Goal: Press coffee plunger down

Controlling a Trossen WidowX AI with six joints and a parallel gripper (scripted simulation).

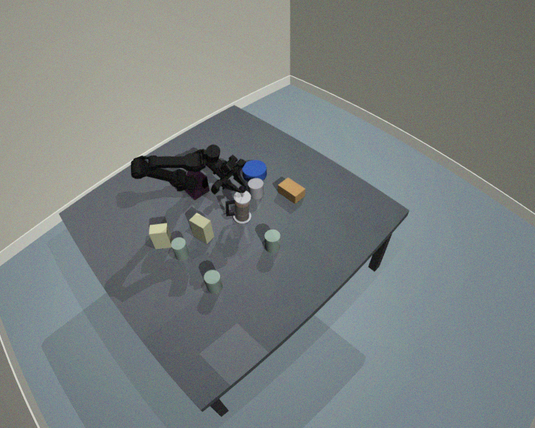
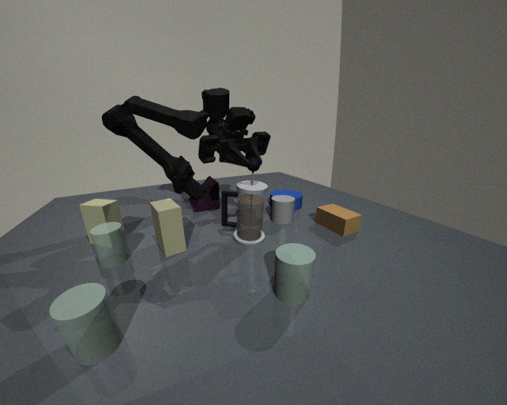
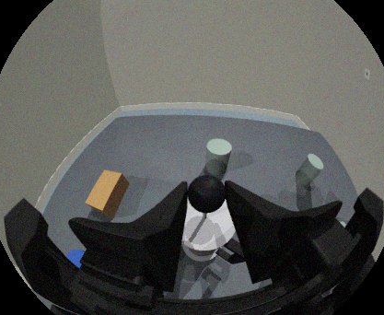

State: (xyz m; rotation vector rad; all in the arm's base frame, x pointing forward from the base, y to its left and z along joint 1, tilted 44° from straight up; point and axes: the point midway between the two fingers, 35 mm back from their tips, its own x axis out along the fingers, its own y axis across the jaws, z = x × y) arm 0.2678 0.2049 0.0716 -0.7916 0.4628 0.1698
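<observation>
My gripper tip is 10 cm above the glass coffee press, 2 cm to the left of it and 2 cm past it. Round my gripper tip: grey cylinder: 16 cm below, 13 cm to the left, 11 cm behind; orange box: 26 cm to the left, 17 cm below, 1 cm behind.
</observation>
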